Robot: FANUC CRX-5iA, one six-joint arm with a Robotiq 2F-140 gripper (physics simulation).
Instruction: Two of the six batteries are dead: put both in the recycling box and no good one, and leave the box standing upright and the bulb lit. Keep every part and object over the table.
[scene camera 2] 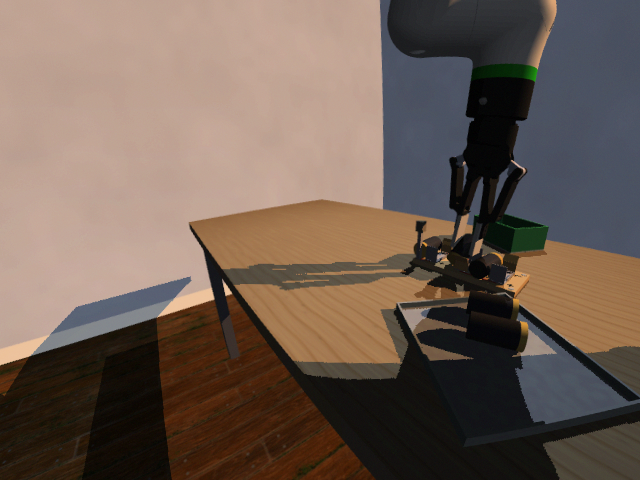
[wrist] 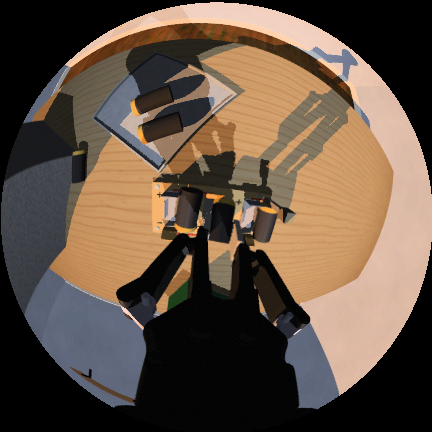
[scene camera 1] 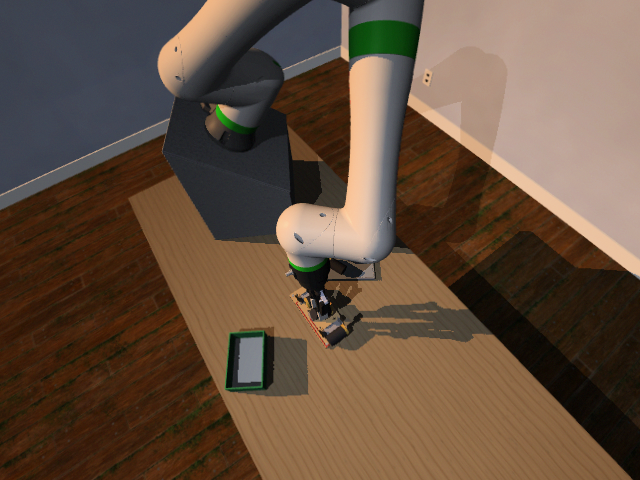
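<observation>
My gripper is low over the wooden battery board, its fingers closed around the middle dark battery. A battery lies on the board on one side of it, and another on the other. Two batteries lie in the grey tray. A sixth battery is by the robot's pedestal. The green recycling box stands upright. I cannot make out whether the bulb is lit.
A small dark post rises at one end of the board. The dark pedestal stands at the table's far end in scene camera 1. The box is close to the long edge of the table.
</observation>
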